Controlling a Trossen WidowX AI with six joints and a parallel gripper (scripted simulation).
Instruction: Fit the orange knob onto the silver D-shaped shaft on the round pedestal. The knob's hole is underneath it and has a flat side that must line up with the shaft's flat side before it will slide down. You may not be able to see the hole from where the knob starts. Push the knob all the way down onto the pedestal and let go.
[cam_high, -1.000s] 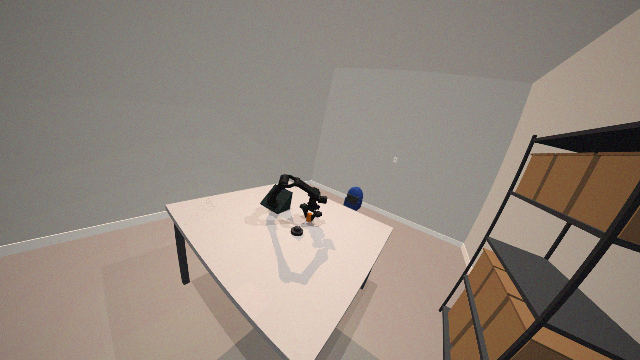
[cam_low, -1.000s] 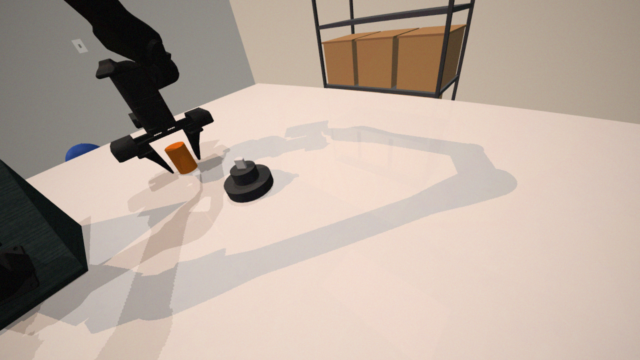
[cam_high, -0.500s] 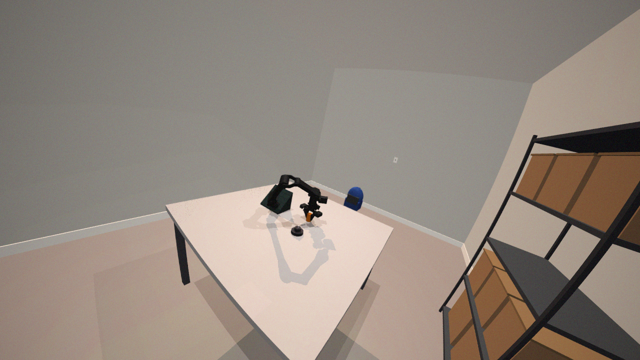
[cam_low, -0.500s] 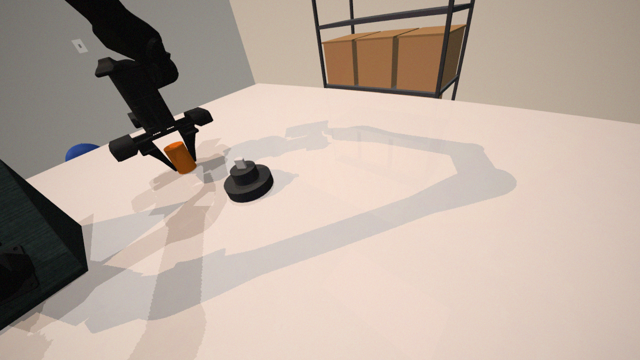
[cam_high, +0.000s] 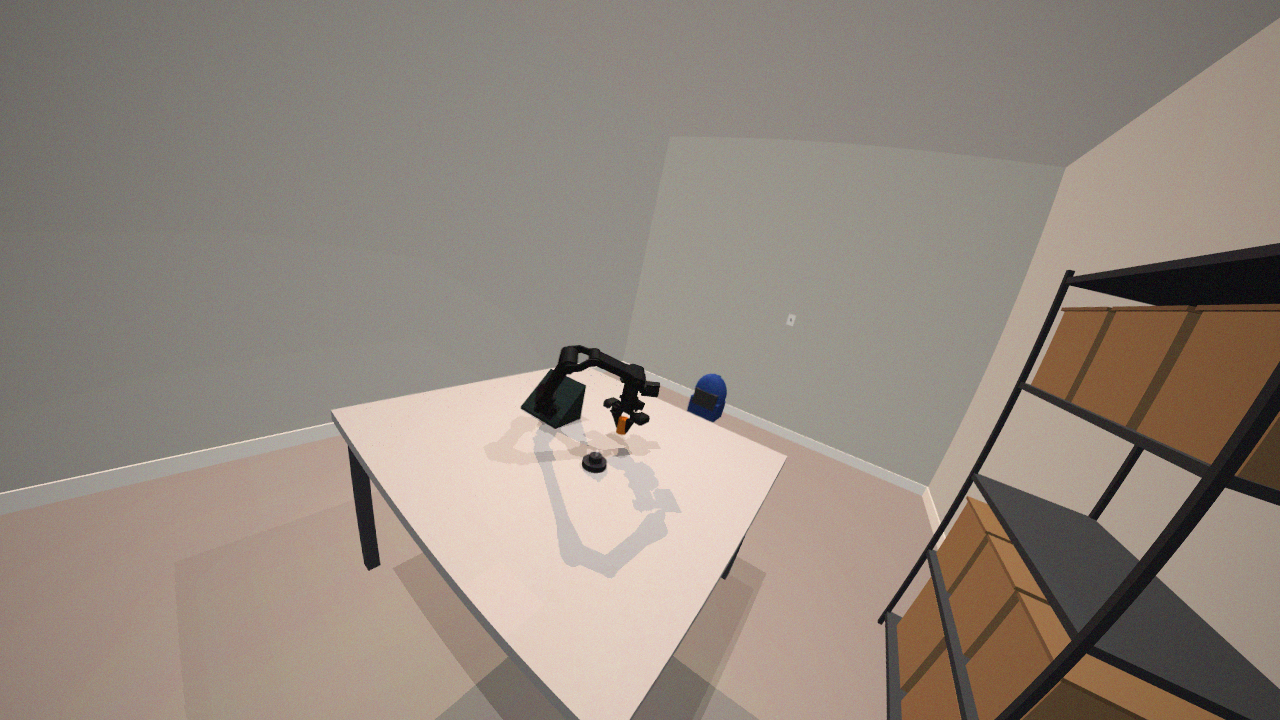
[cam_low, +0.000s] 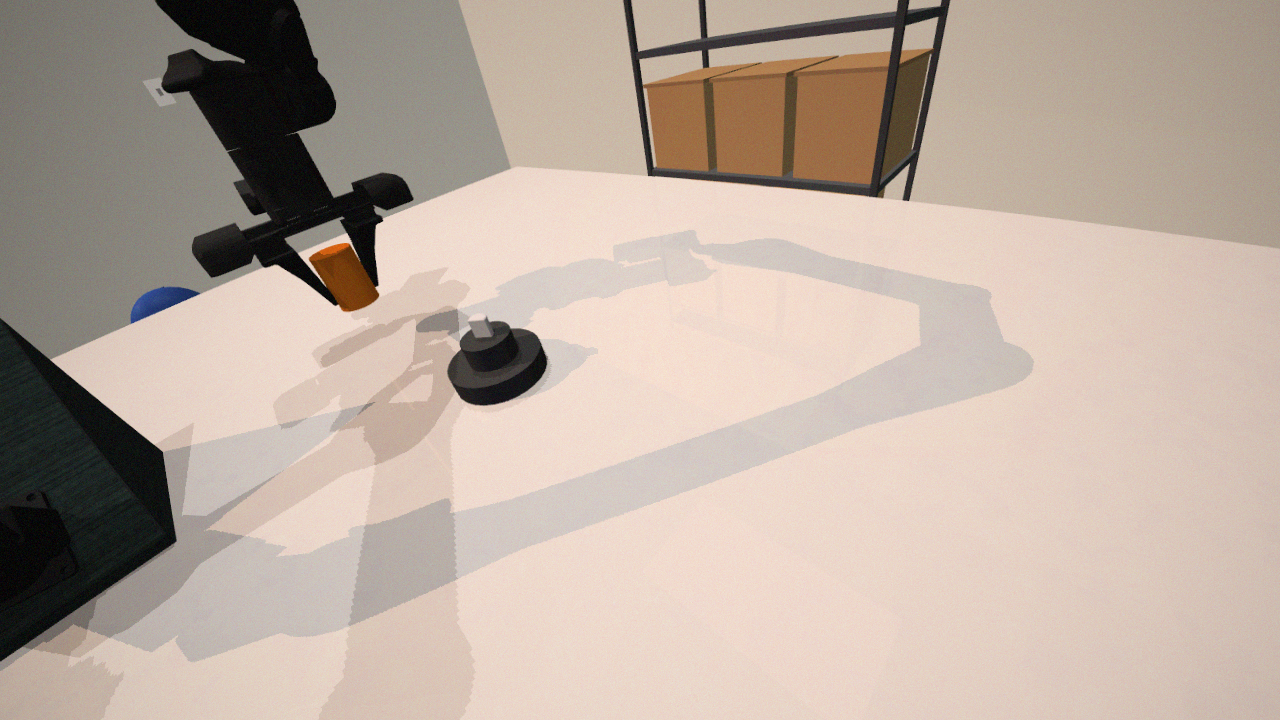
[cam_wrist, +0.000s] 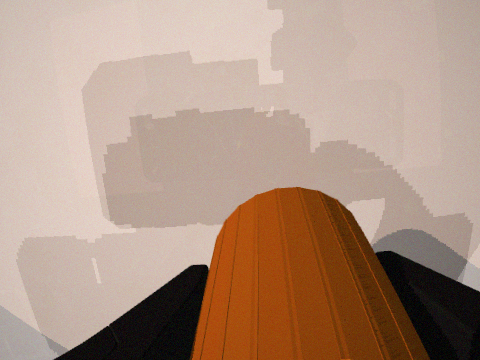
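The round black pedestal lies 19 cm to the right of my gripper tip, 6 cm ahead of it and 2 cm below it. From my gripper tip the other things lie so: orange knob (3 cm above).
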